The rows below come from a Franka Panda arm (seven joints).
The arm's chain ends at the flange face. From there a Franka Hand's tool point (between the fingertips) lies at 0.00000 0.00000 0.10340 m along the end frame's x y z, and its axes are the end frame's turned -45 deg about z.
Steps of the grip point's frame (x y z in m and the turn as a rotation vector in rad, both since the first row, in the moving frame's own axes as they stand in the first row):
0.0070, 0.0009, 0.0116, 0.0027, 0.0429, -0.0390
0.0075, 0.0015, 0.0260, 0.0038, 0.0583, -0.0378
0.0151, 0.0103, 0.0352, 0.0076, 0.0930, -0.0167
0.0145, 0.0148, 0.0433, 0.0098, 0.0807, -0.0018
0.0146, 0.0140, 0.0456, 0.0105, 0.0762, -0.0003
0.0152, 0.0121, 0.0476, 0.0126, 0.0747, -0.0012
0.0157, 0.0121, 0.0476, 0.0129, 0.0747, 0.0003
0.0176, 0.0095, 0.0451, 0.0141, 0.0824, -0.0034
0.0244, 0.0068, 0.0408, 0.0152, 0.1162, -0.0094
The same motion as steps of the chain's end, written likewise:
0.0027, -0.0009, 0.0117, 0.0322, 0.0284, -0.0390
0.0025, 0.0004, 0.0262, 0.0439, 0.0385, -0.0378
0.0118, 0.0040, 0.0356, 0.0711, 0.0604, -0.0167
0.0155, 0.0068, 0.0436, 0.0640, 0.0501, -0.0018
0.0154, 0.0059, 0.0459, 0.0613, 0.0465, -0.0003
0.0148, 0.0042, 0.0479, 0.0617, 0.0439, -0.0012
0.0151, 0.0039, 0.0479, 0.0619, 0.0437, 0.0003
0.0142, 0.0013, 0.0455, 0.0682, 0.0483, -0.0034
0.0147, -0.0028, 0.0415, 0.0929, 0.0714, -0.0094

